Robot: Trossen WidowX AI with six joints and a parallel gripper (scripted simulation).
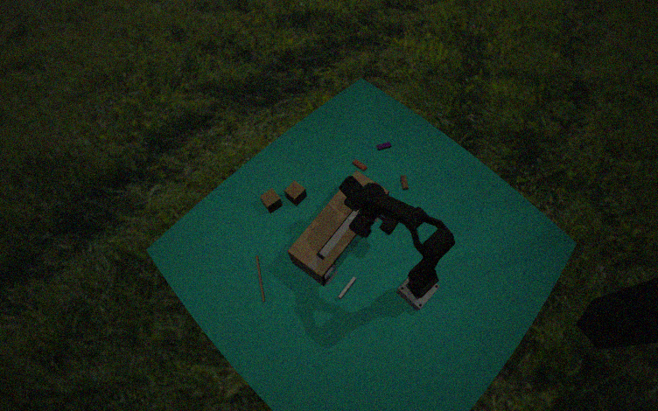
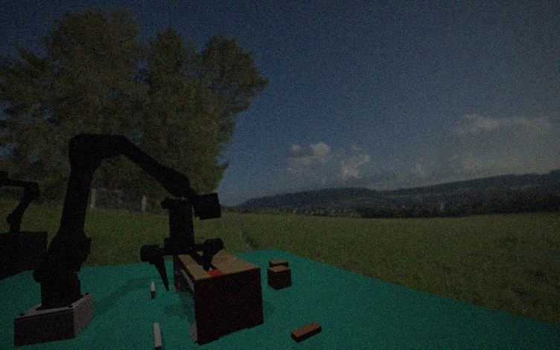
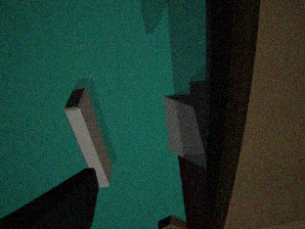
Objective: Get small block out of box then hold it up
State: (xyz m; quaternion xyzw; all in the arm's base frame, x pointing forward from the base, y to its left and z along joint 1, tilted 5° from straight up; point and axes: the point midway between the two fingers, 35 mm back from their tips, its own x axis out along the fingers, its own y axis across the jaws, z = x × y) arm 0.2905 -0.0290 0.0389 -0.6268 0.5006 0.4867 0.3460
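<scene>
Right now the tan block is 60 mm ahead of my gripper tip. From my gripper tip the other things lie so: purple block (280 mm to the right, 240 mm ahead, 80 mm below); long brown box (100 mm to the left, 20 mm below, 10 mm ahead); thin rod (450 mm to the left, 80 mm below, 80 mm ahead).
</scene>
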